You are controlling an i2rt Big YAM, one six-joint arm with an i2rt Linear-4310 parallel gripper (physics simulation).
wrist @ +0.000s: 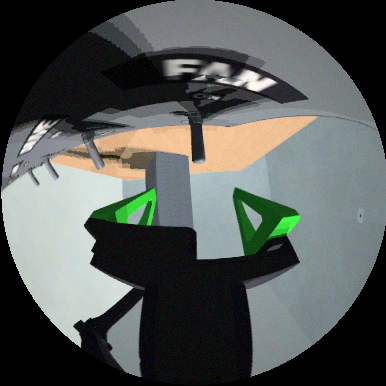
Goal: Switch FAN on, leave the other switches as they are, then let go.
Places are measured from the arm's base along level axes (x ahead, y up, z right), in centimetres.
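Pixels of known places: gripper, fingertip midpoint: (193, 191).
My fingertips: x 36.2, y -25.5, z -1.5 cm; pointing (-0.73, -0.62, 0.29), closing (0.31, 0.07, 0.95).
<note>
For each thing: its top centre in the pictures, then the offset to it from my fingertips. "spot": a spot on its surface instead. Level surfaces: height alone.
- FAN label, middle of its top: (224, 79) dz -2.1, dx +10.5, dy -3.4 cm
- FAN switch's dark lever, middle of its top: (198, 162) dz -0.6, dx +3.7, dy -2.3 cm
- grey lever, surface spot: (94, 151) spot: dz -11.6, dx +0.3, dy -5.2 cm
- wood-coloured surface, its level: dy -16.7 cm
The FAN label (220, 75) is on the grey switch panel (280, 45) at the top of the wrist view. The FAN switch's dark lever (198, 142) sticks out below it, at the middle. The small marking between label and lever is in shadow and cannot be read. My gripper (193, 191) is open and empty, with its green fingers wide apart. The lever's tip shows just above the gap between the fingertips, apart from both. A grey lever (94, 151) stands to the left, near a partly readable label (37, 136).
Two more grey levers (50, 168) (33, 177) stand at the far left. A grey post (171, 190) shows behind the left finger. A wood-coloured surface (270, 137) lies behind the levers. A small wall plate (360, 215) is at the right. A dark arm-like part (97, 340) shows at the lower left.
</note>
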